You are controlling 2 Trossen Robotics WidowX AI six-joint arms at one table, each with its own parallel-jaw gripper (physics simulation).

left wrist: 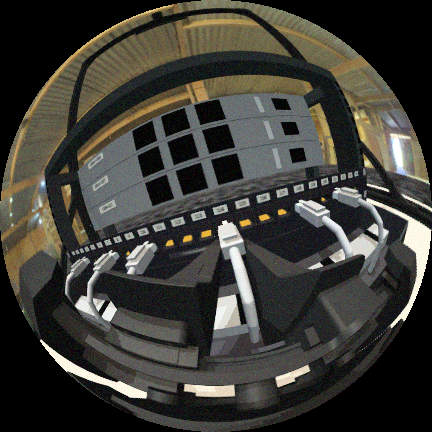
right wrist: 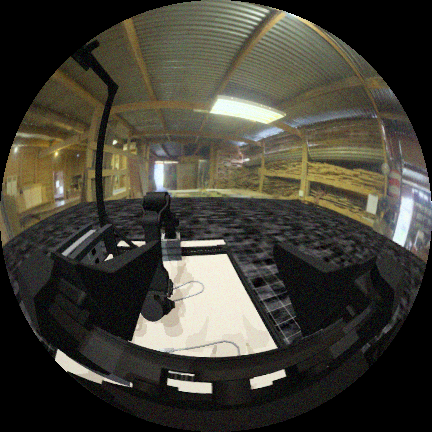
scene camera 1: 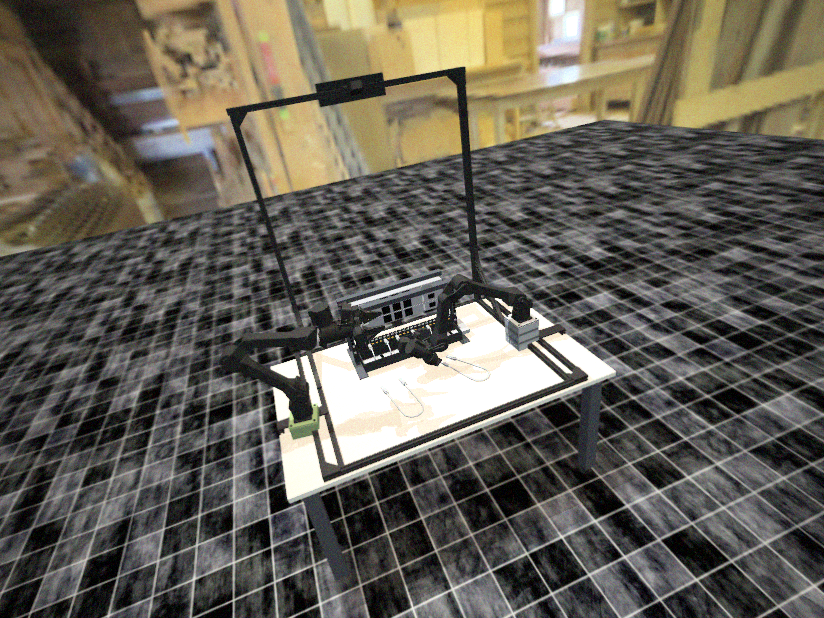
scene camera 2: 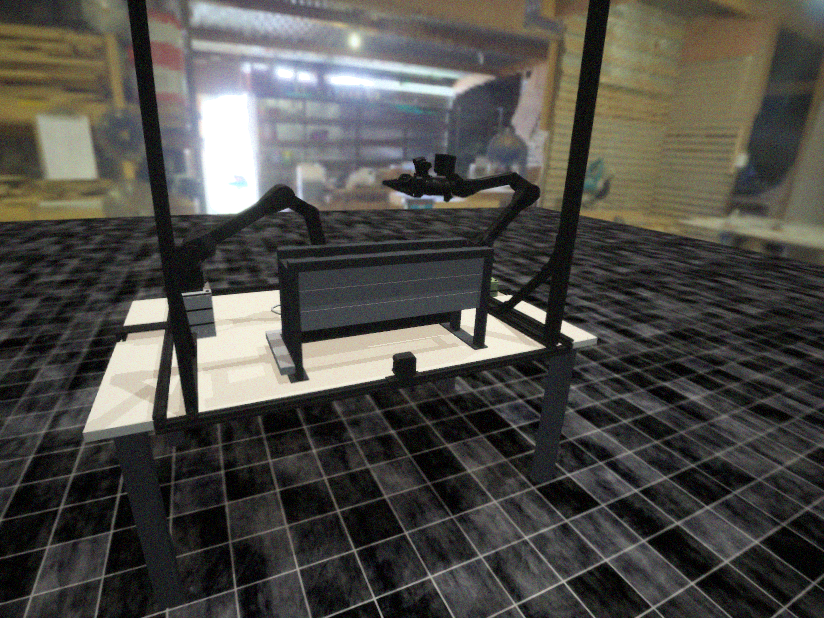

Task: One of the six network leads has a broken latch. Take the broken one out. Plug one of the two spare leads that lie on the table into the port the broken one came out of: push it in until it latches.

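Places are measured from the left arm's base along level axes (x left, y ahead, z down), in centimetres.
Where they show: left gripper, fingertip midpoint: (left wrist: 229, 244); right gripper, fingertip midpoint: (right wrist: 218, 248) (scene camera 1: 383, 319) (scene camera 2: 385, 183); left arm's base at its link origin: (right wrist: 170, 235) (scene camera 1: 521, 317) (scene camera 2: 189, 288); right arm's base at its link origin: (scene camera 1: 303, 415).
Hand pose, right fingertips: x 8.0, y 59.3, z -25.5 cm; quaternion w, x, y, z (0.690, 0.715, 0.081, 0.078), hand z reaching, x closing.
Each offset is from my right fingertips to the top centre of the thing. "*": to the spot under its first point. Level surfaces: height alone.
My left gripper (left wrist: 229, 244) is shut on the plug of a network lead @(* dx -28.1, dy -19.3, dz +28.6 cm) (left wrist: 231, 239), at the numbered patch panel (left wrist: 198, 216); I cannot tell how deep the plug sits. Other white leads @(* dx -29.0, dy -12.5, dz +28.7 cm) (left wrist: 142, 257) @(* dx -28.1, dy -25.5, dz +28.7 cm) (left wrist: 312, 212) stand in the panel on both sides; which latch is broken is unclear. My right gripper (scene camera 1: 380, 321) (scene camera 2: 386, 183) (right wrist: 218, 248) is open and empty, high above the table. One spare lead @(* dx -8.8, dy +2.8, dz +36.9 cm) (scene camera 1: 385, 392) (right wrist: 170, 350) lies looped on the table; the other spare lead (scene camera 1: 451, 358) (right wrist: 202, 287) lies to its right in scene camera 1.
The rack's grey units @(dx -42.3, dy -17.0, dz +13.5 cm) (scene camera 2: 392, 289) (left wrist: 120, 200) stand above and behind the panel. My left arm (scene camera 1: 489, 288) reaches over the table @(dz +37.7 cm) (scene camera 1: 465, 412). A tall black frame (scene camera 1: 467, 166) (scene camera 2: 581, 133) rises over the table. Neighbouring leads crowd the left fingers on both sides.
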